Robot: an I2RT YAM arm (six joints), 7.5 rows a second.
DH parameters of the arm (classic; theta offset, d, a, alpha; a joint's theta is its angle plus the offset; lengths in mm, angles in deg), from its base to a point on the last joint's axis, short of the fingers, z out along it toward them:
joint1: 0 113.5 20 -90
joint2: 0 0 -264 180
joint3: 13.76 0 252.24 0
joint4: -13.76 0 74 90
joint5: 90 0 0 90
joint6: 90 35.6 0 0
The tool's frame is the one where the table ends.
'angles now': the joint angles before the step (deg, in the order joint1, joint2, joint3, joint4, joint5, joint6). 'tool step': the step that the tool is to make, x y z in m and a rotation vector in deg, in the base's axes. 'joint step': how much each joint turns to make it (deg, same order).
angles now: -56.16, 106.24, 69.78, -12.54, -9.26, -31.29
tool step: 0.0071, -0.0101, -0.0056, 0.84, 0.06, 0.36
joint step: -0.01, 3.10, 3.01, -0.64, -0.56, -0.01
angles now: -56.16, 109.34, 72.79, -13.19, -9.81, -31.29
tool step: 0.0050, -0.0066, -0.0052, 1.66, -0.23, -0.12
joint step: 0.00, 2.32, 2.28, -1.06, -0.78, 0.82
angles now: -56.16, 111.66, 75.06, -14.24, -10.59, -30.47
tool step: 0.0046, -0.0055, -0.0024, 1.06, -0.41, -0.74
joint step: 0.09, 1.72, 1.99, -0.69, -0.21, 1.25
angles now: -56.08, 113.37, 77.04, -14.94, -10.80, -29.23
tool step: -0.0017, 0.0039, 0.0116, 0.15, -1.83, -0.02
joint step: 0.00, -1.97, -0.33, -0.53, -1.23, 1.05
